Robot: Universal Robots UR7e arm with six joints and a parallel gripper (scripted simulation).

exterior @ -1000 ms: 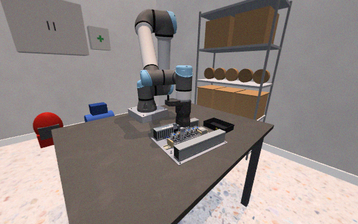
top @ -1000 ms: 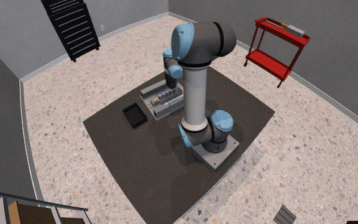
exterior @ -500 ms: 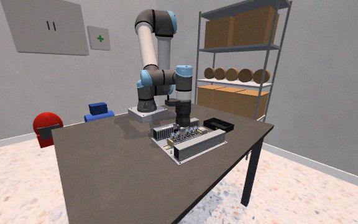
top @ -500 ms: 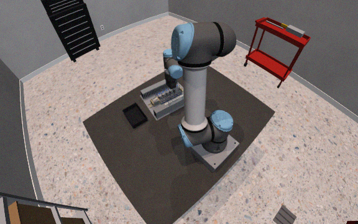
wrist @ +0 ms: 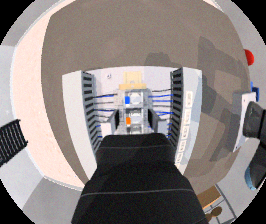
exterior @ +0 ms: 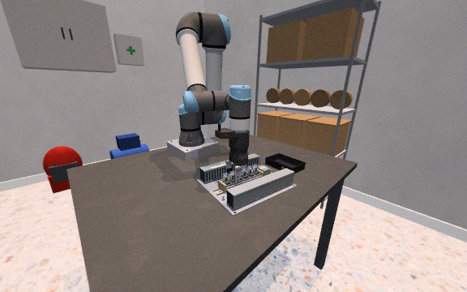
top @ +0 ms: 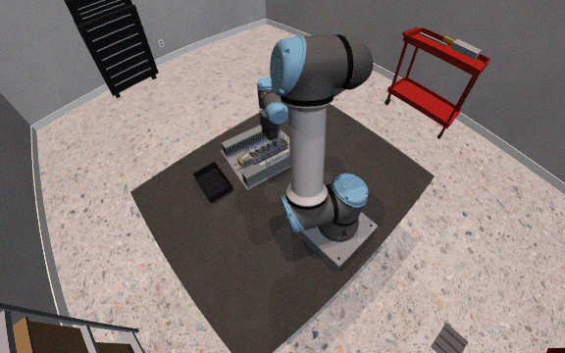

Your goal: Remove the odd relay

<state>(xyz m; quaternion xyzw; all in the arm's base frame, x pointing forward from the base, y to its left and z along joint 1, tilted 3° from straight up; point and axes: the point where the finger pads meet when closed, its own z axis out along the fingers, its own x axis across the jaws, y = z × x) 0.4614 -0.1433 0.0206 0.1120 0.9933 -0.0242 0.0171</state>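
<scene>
Now: the relay 10 mm below my hand. Also, from my hand: black parts tray 330 mm to the left, 50 mm ahead, 40 mm below; relay panel 70 mm to the left, 30 mm below, 20 mm ahead.
</scene>
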